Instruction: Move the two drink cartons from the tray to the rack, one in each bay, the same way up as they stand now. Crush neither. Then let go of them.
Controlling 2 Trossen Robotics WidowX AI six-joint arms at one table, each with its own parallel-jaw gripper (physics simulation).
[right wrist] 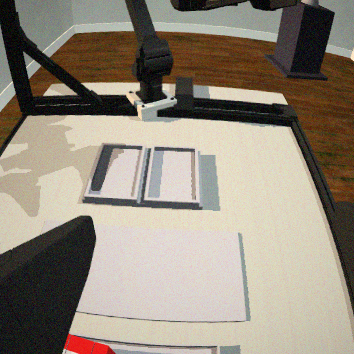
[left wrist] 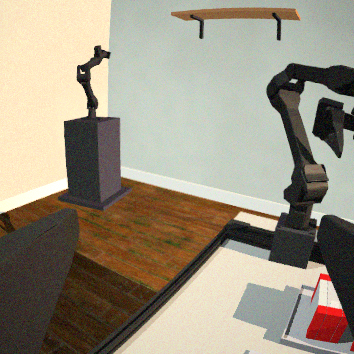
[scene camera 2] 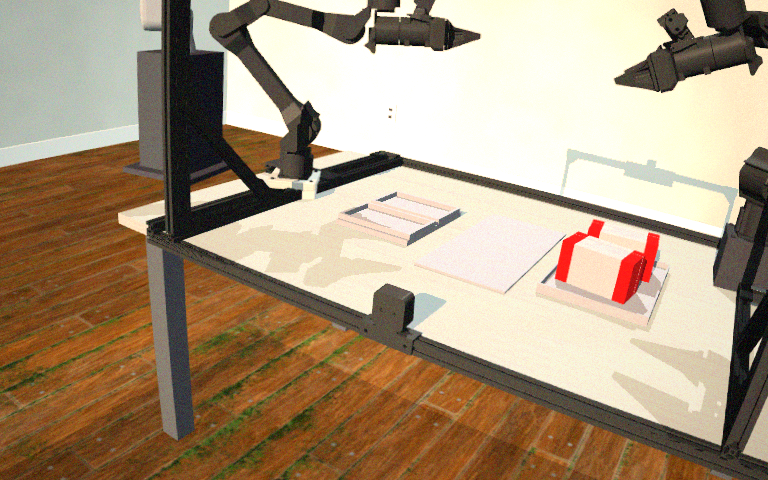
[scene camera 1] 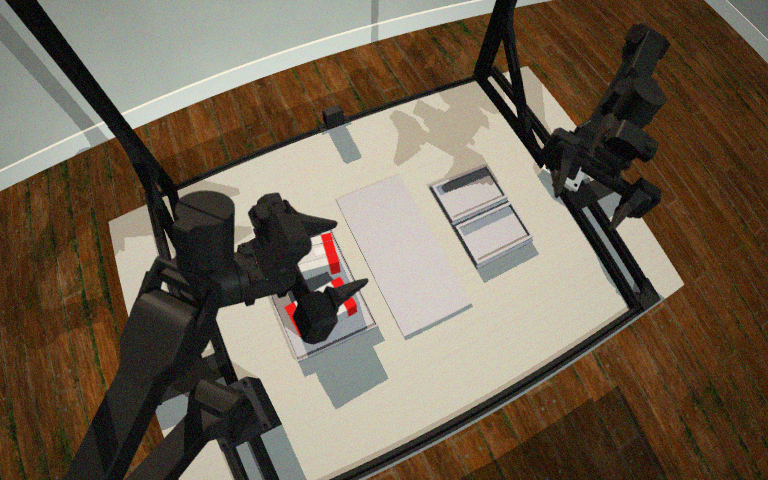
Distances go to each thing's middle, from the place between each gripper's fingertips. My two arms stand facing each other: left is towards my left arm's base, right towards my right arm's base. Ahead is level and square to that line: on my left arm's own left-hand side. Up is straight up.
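Labels:
The pale mat point(scene camera 1: 419, 285) has my left hand 130 mm to the left of it, 200 mm past it and 360 mm above it. Counting from that same left hand, I find the grey tray point(scene camera 1: 363, 320) 240 mm behind, 330 mm to the right and 350 mm below.
My right gripper is 50 mm to the left of the grey tray, 80 mm past it and 320 mm above it. The pale mat, for its part, is 40 mm behind my right hand, 150 mm to the left of it and 330 mm below it.

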